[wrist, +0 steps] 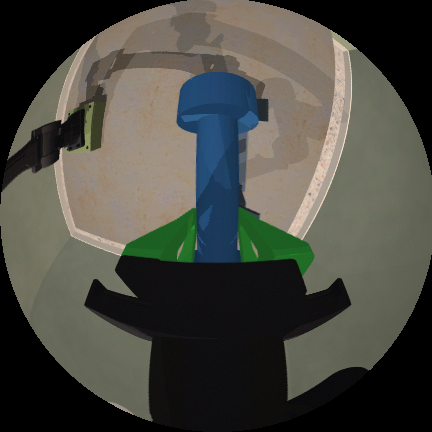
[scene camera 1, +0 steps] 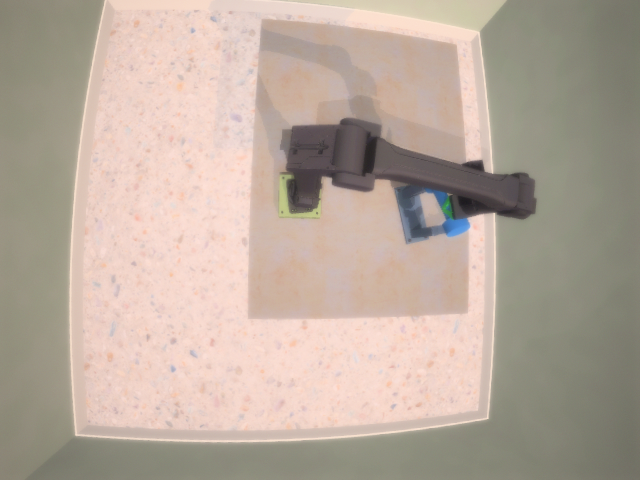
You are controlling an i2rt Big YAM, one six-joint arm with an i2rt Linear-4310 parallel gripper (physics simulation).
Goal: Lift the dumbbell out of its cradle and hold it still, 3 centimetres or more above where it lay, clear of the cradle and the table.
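Where they show: gripper, fingertip midpoint: (wrist: 216, 213) (scene camera 1: 447, 208); arm's base, origin of the base link: (wrist: 76, 129) (scene camera 1: 299, 196).
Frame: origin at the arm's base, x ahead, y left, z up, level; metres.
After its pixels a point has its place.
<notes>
The blue dumbbell (scene camera 1: 456, 227) @[x 0.407, y -0.175, z 0.275 m] (wrist: 217, 165) @[x 0.420, y -0.073, z 0.222 m] is held by its handle between my gripper's green fingers. My gripper (scene camera 1: 448, 208) @[x 0.423, y -0.114, z 0.222 m] (wrist: 216, 213) @[x 0.423, y -0.114, z 0.222 m] is shut on it. In the wrist view its far round head points up the picture and its near end is hidden by the gripper body. The grey-blue cradle (scene camera 1: 409, 219) @[x 0.426, y -0.117, z -0.046 m] lies on the table, partly under the dumbbell and arm in the scene view; small dark parts of the cradle (wrist: 263, 110) @[x 0.468, y -0.015, z 0.146 m] show past the dumbbell's right side in the wrist view. The dumbbell looks raised off the cradle; the exact height cannot be read.
The arm's base stands on a light green plate (scene camera 1: 283, 206) @[x -0.062, y -0.031, z -0.003 m] (wrist: 94, 127) @[x 0.075, y -0.014, z -0.017 m], left of the cradle in the scene view. A brown mat (scene camera 1: 330, 279) @[x 0.085, y -0.314, z -0.054 m] (wrist: 135, 190) @[x 0.191, y -0.227, z -0.054 m] lies under both on the speckled table (scene camera 1: 165, 258). The arm's links pass over the mat toward the table's right edge.
</notes>
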